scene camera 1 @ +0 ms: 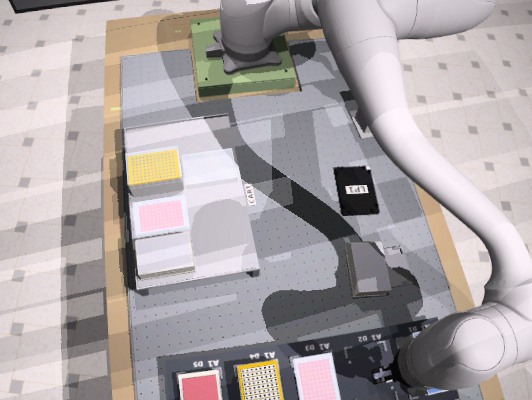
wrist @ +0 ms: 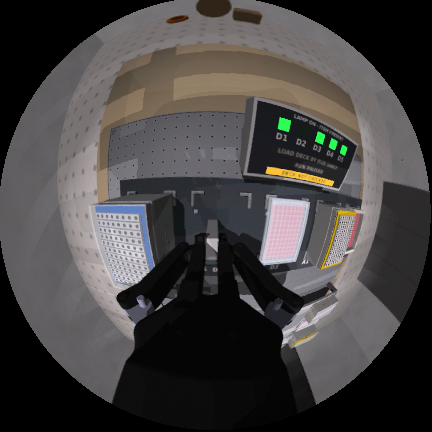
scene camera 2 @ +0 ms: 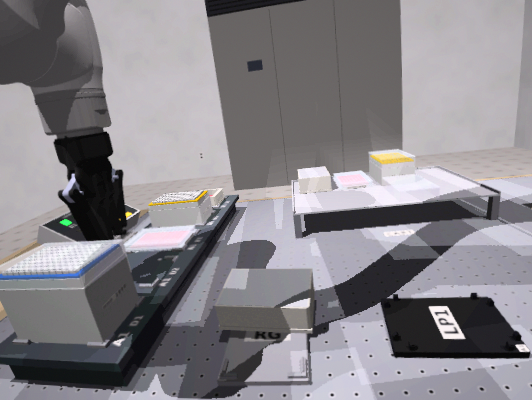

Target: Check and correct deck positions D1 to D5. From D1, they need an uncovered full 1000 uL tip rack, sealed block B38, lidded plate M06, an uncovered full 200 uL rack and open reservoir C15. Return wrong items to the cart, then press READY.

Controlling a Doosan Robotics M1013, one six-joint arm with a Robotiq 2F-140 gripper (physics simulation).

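Places are measured from the arm's base along level axes (x ahead, y left, z up), in centimetres.
Pixels of known places: gripper, fingertip midpoint: (wrist: 212, 227); arm's base at its link origin: (scene camera 1: 246, 49).
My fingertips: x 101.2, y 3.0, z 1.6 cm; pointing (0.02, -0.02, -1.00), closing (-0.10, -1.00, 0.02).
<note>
For each thing: its top centre in the pictures, then the offset to it from my fingertips. "pt": a spot on its surface instead.
- blue-edged tip rack at its top centre: (wrist: 120, 257) (scene camera 2: 57, 252) dx +0.5, dy +11.1, dz +9.9 cm
- yellow-edged rack at its top centre: (scene camera 1: 262, 393) (wrist: 341, 241) (scene camera 2: 178, 195) dx -4.1, dy -25.7, dz +6.0 cm
- red reservoir at a spot on its surface: (scene camera 1: 201, 387) pt dx -8.7, dy -37.4, dz +1.1 cm
- cart at its top centre: (scene camera 1: 186, 192) (scene camera 2: 377, 184) (wrist: 292, 330) dx -54.5, dy -31.0, dz +1.2 cm
- yellow rack at its top centre: (scene camera 1: 152, 164) (scene camera 2: 390, 153) (wrist: 304, 340) dx -60.3, dy -37.3, dz +7.6 cm
- whitish block at its top centre: (scene camera 1: 163, 252) (scene camera 2: 312, 172) (wrist: 323, 312) dx -38.8, dy -38.9, dz +4.8 cm
- status panel at a spot on its surface: (wrist: 300, 145) pt dx +12.0, dy -12.3, dz +6.5 cm
- clear flat piece at its top centre: (scene camera 1: 209, 166) (scene camera 2: 408, 181) dx -59.3, dy -23.8, dz +3.1 cm
- grey box at its top centre: (scene camera 2: 265, 282) (scene camera 1: 370, 265) dx -24.9, dy +7.6, dz +0.4 cm
- black LP1 plate at its top centre: (scene camera 2: 446, 315) (scene camera 1: 357, 187) dx -47.2, dy +13.8, dz -3.4 cm
My gripper (scene camera 2: 107, 234) (wrist: 212, 227) is shut and empty above bare position D2. The blue-edged tip rack (scene camera 2: 65, 260) (wrist: 122, 245) stands at D1; a clear edge shows around its top, and I cannot tell whether it is covered. A pink plate (scene camera 1: 317, 377) (scene camera 2: 161, 238) (wrist: 285, 230) lies at D3. A yellow-edged rack (scene camera 1: 260, 382) (scene camera 2: 180, 212) (wrist: 339, 239) stands at D4, and a red reservoir (scene camera 1: 201, 387) at D5. The cart (scene camera 1: 220, 245) (scene camera 2: 350, 201) bears a yellow rack (scene camera 1: 154, 167) (scene camera 2: 392, 167), a pink plate (scene camera 1: 161, 216) (scene camera 2: 352, 179) and a whitish block (scene camera 1: 164, 254) (scene camera 2: 314, 180).
The status panel (wrist: 300, 145) shows green lamps for D1, D3, D4 and D5; D2 is dark. A clear flat piece (scene camera 1: 210, 167) lies on the cart. A grey box (scene camera 1: 369, 267) (scene camera 2: 265, 295) stands by the RG label, near the black LP1 plate (scene camera 1: 356, 202) (scene camera 2: 480, 320).
</note>
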